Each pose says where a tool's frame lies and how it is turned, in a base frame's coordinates. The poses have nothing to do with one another.
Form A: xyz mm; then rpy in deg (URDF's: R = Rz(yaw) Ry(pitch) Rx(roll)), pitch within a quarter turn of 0, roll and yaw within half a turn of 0.
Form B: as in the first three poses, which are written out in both.
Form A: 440 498 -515 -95.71 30.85 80.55
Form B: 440 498 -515 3.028 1.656 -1.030
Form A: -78 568 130 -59.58 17.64 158.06
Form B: -78 568 130 -2.130 1.067 -1.218
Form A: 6 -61 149 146.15 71.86 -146.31
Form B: 6 -61 149 1.203 1.832 0.181
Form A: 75 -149 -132 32.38 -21.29 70.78
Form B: 75 -149 -132 -0.855 0.665 2.200
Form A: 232 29 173 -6.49 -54.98 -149.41
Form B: 232 29 173 0.396 0.964 -3.063
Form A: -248 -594 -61 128.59 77.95 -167.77
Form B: -248 -594 -61 1.122 1.701 0.165
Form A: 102 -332 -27 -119.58 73.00 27.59
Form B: 102 -332 -27 2.550 1.716 -0.260
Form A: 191 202 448 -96.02 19.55 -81.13
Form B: 191 202 448 0.190 1.670 -1.228
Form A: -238 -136 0 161.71 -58.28 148.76
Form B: -238 -136 0 2.226 2.093 2.950
